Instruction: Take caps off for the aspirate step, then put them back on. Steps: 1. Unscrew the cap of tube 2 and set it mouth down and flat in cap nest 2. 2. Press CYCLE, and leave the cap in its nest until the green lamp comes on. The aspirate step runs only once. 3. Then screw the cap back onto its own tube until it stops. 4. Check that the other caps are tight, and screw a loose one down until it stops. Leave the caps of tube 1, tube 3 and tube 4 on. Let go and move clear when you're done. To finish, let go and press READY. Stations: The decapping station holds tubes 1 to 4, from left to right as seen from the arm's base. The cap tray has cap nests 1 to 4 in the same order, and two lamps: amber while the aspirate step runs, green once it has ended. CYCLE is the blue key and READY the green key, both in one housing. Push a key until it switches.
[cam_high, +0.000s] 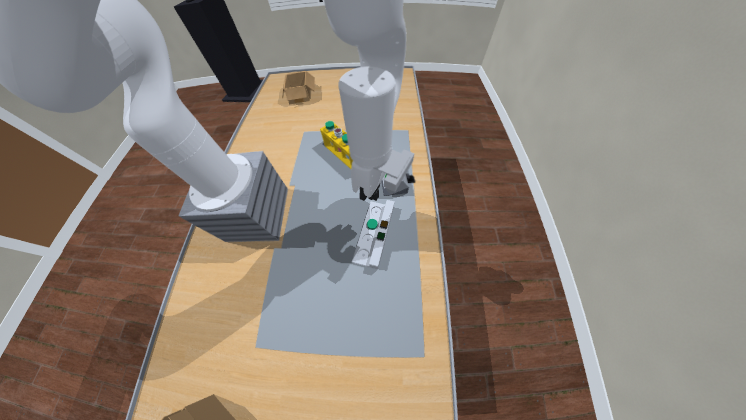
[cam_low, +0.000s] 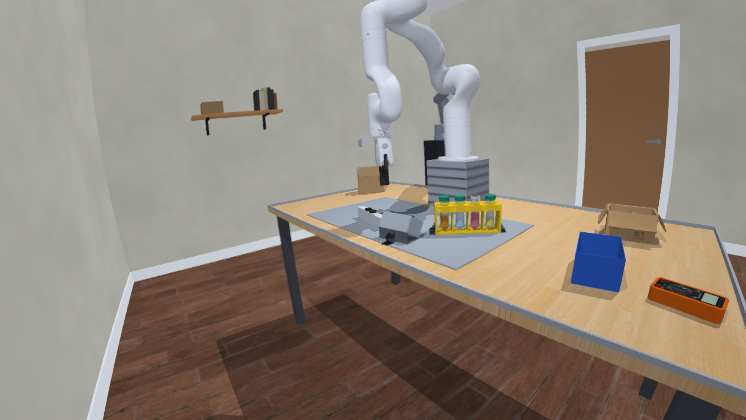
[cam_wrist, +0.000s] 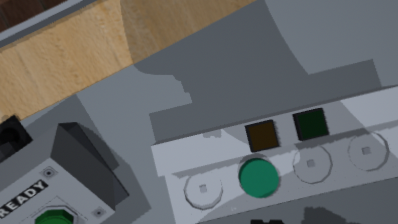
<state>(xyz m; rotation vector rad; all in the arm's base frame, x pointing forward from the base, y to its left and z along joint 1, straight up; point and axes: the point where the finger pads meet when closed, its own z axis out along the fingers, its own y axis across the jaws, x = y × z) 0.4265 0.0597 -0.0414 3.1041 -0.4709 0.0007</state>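
The blue key is 180 mm to the left of my hand, 100 mm below it and 10 mm ahead of it. The rest, counted from my hand: green key 140 mm to the left, 100 mm below, 20 mm ahead; green cap 150 mm below, 20 mm to the right; key housing 160 mm to the left, 110 mm below, 40 mm ahead.
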